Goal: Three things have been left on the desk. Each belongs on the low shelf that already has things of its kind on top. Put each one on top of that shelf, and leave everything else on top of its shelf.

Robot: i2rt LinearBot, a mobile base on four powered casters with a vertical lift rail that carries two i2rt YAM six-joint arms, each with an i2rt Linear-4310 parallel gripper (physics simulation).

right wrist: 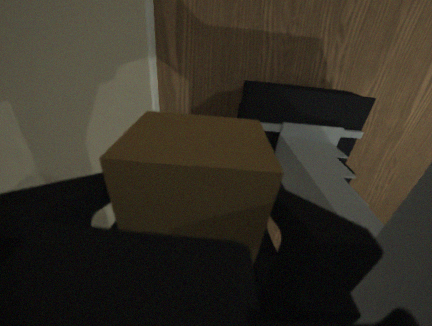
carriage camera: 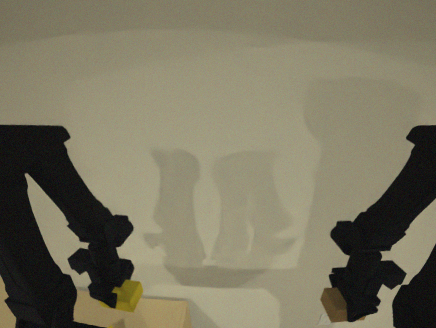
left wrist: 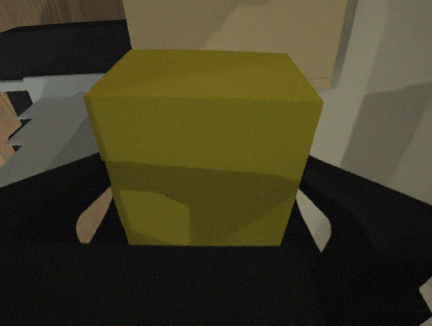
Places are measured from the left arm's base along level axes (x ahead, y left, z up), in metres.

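Pixels of known places: left gripper, between the fingertips: (carriage camera: 119,296) (left wrist: 205,149).
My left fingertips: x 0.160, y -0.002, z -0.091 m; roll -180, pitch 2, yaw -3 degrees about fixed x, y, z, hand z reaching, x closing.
For each thing: its top centre in the pictures, then the offset to it from my left fingertips. "spot": a spot on its surface instead. Level surfaces: height alone.
- yellow block, centre of its top: (left wrist: 203,225) (carriage camera: 118,289) 0.000 m ahead, 0.008 m right, 0.038 m up
- brown block, centre of its top: (right wrist: 192,253) (carriage camera: 346,297) 0.010 m back, 0.623 m right, 0.051 m up
- furniture, a spot on its surface: (left wrist: 305,55) (carriage camera: 172,312) spot: 0.163 m ahead, 0.062 m right, 0.377 m down
- Wooden floor, height of its surface: 0.987 m down
A yellow block (carriage camera: 131,294) (left wrist: 205,127) is held between the fingers of my left gripper (carriage camera: 115,298) (left wrist: 205,149). A brown block (carriage camera: 332,303) (right wrist: 187,142) is held between the fingers of my right gripper (carriage camera: 350,310) (right wrist: 200,174). A tan piece of furniture (carriage camera: 167,312) (left wrist: 305,55) shows at the lower left in the carriage view, partly behind the left arm, and beyond the yellow block in the left wrist view. Whether it is a low shelf or the desk I cannot tell. The third thing cannot be made out.
A pale wall (carriage camera: 240,100) with arm shadows stands ahead. Wooden floor (right wrist: 220,60) lies beyond the brown block in the right wrist view. The mobile base shows a black bar (left wrist: 60,50) (right wrist: 300,102) and grey parts (left wrist: 65,122) (right wrist: 315,160) beside both held blocks.
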